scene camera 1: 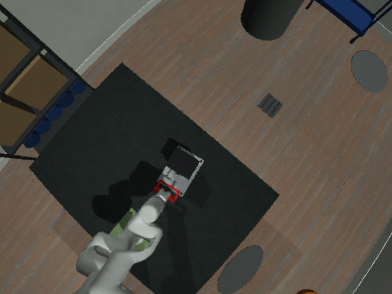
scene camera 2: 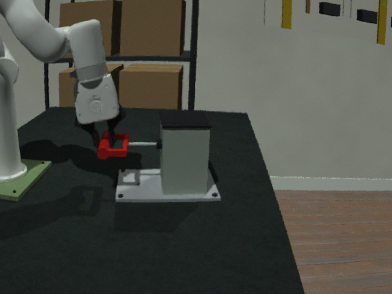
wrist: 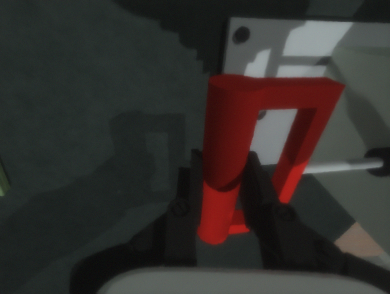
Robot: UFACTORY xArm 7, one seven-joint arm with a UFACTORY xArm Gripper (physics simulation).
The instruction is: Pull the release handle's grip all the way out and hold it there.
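Note:
The red release handle (scene camera 1: 174,197) (scene camera 2: 120,153) (wrist: 233,130) is a rectangular frame with a round grip bar on the side away from the housing. A thin metal rod (scene camera 2: 144,144) (wrist: 345,165) runs level from it into the black collar of the grey-green housing (scene camera 2: 185,160) (wrist: 367,130), and a long stretch of rod shows between them. My gripper (scene camera 2: 104,142) (wrist: 220,166) is shut on the grip bar, one finger on each side of it, one of them inside the frame. In the first scene view the arm partly hides the handle.
The housing stands on a white base plate (scene camera 1: 196,176) (scene camera 2: 145,194) (wrist: 242,55) with bolts at its corners, on the dark mat or table top (scene camera 1: 125,110) (scene camera 2: 210,245). The arm's green mounting plate (scene camera 2: 30,180) is at the left. A shelf rack (scene camera 2: 193,80) with cardboard boxes (scene camera 2: 151,85) stands behind.

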